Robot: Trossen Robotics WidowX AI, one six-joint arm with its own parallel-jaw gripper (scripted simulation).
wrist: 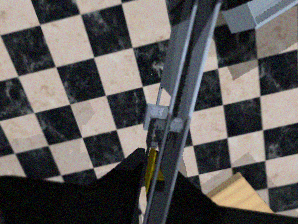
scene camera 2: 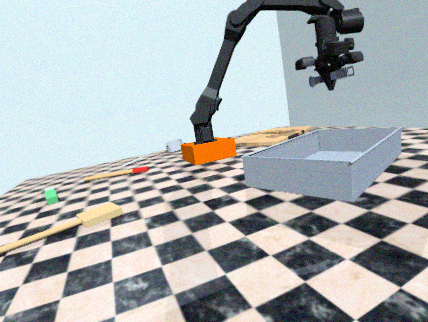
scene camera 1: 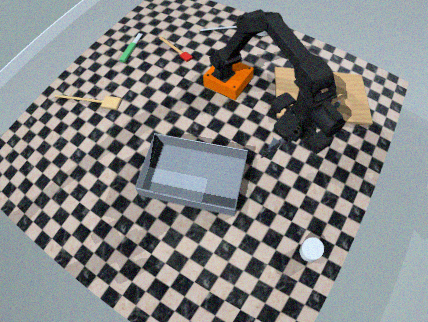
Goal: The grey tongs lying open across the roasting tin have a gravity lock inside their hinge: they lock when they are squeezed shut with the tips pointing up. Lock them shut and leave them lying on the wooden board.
Observation:
In view: the gripper [scene camera 1: 295,138], a wooden board [scene camera 1: 354,107] and a roasting tin [scene camera 2: 339,164].
The gripper also shows in the wrist view [wrist: 146,156] and in scene camera 2 [scene camera 2: 331,90]. The wooden board also shows in the wrist view [wrist: 236,192] and in scene camera 2 [scene camera 2: 267,137]. The roasting tin is seen too in scene camera 1 [scene camera 1: 205,176].

